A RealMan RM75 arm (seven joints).
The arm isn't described. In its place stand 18 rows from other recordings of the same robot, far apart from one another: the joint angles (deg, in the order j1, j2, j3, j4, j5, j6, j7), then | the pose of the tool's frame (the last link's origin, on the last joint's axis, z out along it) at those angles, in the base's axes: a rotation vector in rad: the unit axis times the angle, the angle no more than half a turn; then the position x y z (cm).
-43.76, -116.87, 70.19, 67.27, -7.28, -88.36, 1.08 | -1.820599 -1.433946 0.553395 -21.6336 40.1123 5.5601
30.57, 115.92, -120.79, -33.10, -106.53, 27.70, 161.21 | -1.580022 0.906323 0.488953 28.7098 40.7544 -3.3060
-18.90, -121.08, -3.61, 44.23, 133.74, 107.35, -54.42 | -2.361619 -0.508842 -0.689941 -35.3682 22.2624 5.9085
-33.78, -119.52, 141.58, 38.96, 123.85, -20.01, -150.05 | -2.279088 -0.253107 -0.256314 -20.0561 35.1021 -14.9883
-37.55, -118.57, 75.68, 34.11, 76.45, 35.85, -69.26 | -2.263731 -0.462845 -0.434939 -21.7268 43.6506 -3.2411
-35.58, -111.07, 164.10, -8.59, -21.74, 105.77, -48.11 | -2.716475 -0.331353 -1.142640 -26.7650 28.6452 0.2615
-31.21, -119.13, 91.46, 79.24, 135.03, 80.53, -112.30 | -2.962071 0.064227 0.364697 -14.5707 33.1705 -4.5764
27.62, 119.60, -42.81, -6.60, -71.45, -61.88, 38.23 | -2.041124 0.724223 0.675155 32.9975 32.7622 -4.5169
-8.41, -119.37, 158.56, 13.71, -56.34, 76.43, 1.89 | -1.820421 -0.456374 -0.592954 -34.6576 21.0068 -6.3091
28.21, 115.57, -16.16, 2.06, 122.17, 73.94, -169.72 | -1.432896 0.454436 0.666998 35.3603 33.7770 4.7706
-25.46, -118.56, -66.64, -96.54, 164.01, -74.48, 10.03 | -2.446101 -0.539664 0.459460 -12.8721 31.1004 -5.3806
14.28, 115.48, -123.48, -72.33, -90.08, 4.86, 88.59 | -2.146747 0.139573 0.258533 17.3639 34.1023 -7.4323
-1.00, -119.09, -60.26, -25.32, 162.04, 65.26, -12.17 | -1.713095 -0.661593 -0.705336 -34.8862 22.4134 -4.5125
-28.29, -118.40, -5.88, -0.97, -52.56, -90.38, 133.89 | -2.227880 -0.685508 -1.270977 -26.7689 28.3827 -4.9349
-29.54, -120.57, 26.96, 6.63, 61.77, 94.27, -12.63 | -1.582062 -0.020397 -1.010181 -26.8650 32.9011 3.3665
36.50, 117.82, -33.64, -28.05, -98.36, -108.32, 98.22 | 2.528379 -0.903917 -1.418058 19.5894 32.6325 2.6672
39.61, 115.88, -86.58, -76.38, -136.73, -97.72, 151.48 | -2.817798 0.929037 -0.585470 14.2875 33.4199 -1.4124
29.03, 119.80, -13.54, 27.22, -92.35, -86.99, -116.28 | -1.252758 -1.361744 -0.271773 22.4228 25.6153 -9.9103
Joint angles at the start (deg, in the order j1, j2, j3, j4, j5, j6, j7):
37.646, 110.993, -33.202, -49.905, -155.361, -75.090, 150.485
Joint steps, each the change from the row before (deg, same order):
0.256, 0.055, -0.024, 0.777, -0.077, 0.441, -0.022
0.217, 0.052, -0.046, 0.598, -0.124, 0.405, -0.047
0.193, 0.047, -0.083, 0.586, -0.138, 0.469, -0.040
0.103, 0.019, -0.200, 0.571, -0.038, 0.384, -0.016
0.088, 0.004, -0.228, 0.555, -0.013, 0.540, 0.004
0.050, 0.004, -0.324, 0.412, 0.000, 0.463, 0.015
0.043, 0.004, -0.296, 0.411, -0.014, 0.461, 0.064
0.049, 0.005, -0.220, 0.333, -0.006, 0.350, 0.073
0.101, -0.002, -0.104, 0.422, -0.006, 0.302, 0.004
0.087, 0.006, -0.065, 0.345, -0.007, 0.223, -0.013
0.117, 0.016, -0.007, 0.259, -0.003, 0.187, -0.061
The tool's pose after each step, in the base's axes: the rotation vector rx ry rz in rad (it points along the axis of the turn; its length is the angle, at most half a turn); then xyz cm. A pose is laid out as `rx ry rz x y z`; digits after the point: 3 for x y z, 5 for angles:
-1.81403 1.71186 0.05448 32.934 39.050 10.838
-1.81611 1.71342 0.05185 32.937 39.126 10.599
-1.81734 1.71396 0.04852 32.958 39.201 10.372
-1.81923 1.71597 0.04428 33.001 39.228 10.141
-1.81906 1.71586 0.04109 33.060 39.282 9.946
-1.81972 1.71409 0.03656 33.101 39.329 9.783
-1.81917 1.71339 0.03249 33.153 39.367 9.627
-1.81867 1.71344 0.02975 33.184 39.401 9.498
-1.81932 1.71472 0.02807 33.205 39.435 9.350
-1.82026 1.71601 0.02677 33.218 39.458 9.222
-1.82194 1.71561 0.02672 33.195 39.506 9.126

